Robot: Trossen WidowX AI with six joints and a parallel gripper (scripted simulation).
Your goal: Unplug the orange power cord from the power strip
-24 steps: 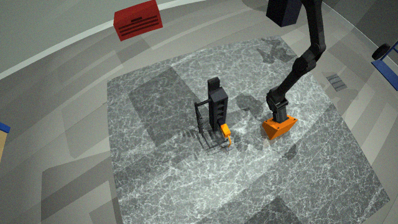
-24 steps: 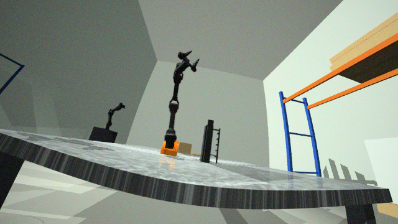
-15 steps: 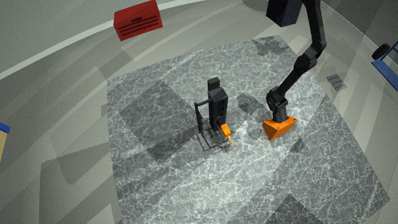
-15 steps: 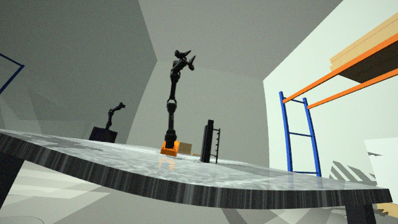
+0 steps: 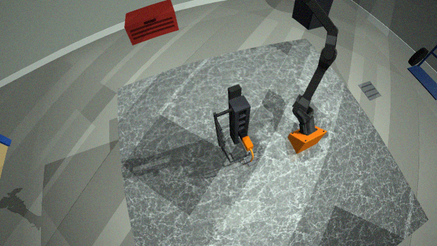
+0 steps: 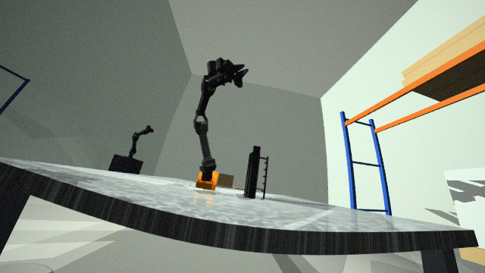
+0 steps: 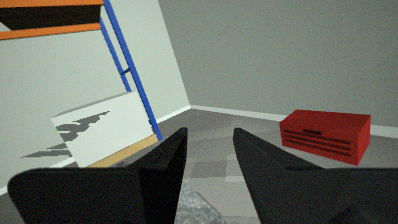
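Right now the orange plug is 190 mm ahead of my gripper tip, 420 mm to the left of it and 440 mm below it.
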